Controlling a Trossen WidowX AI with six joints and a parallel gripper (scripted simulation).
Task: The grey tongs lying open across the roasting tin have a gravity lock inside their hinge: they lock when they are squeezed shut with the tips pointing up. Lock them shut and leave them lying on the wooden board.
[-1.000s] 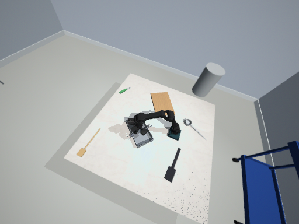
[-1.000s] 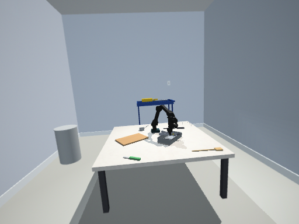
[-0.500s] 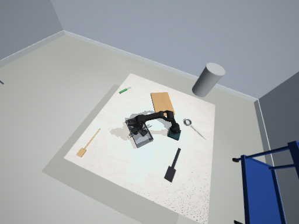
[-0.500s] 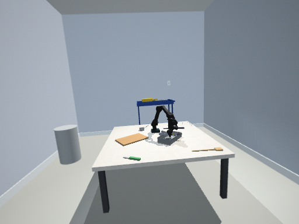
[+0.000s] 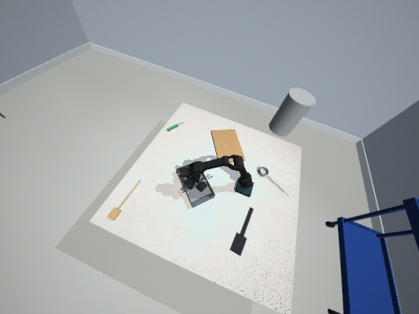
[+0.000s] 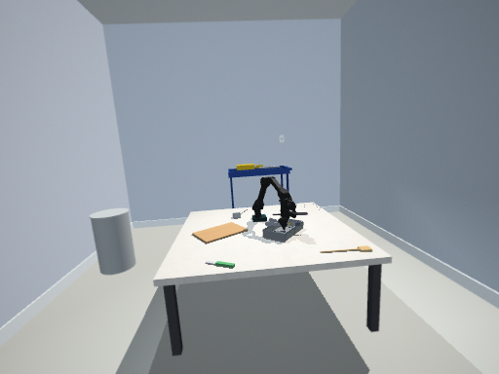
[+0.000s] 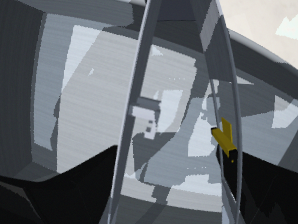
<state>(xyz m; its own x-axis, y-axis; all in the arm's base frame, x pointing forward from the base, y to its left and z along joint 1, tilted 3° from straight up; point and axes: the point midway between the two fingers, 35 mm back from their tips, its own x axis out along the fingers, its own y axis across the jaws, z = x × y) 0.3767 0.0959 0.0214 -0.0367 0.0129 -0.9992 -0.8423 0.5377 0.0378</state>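
Right now the grey roasting tin is 1 cm to the right of my gripper tip. From my gripper tip the other things lie so: wooden board (20 cm behind, 45 cm to the right, 2 cm below); black spatula (40 cm behind, 24 cm to the left, 3 cm below); green-handled tool (31 cm ahead, 54 cm to the right, 2 cm below).
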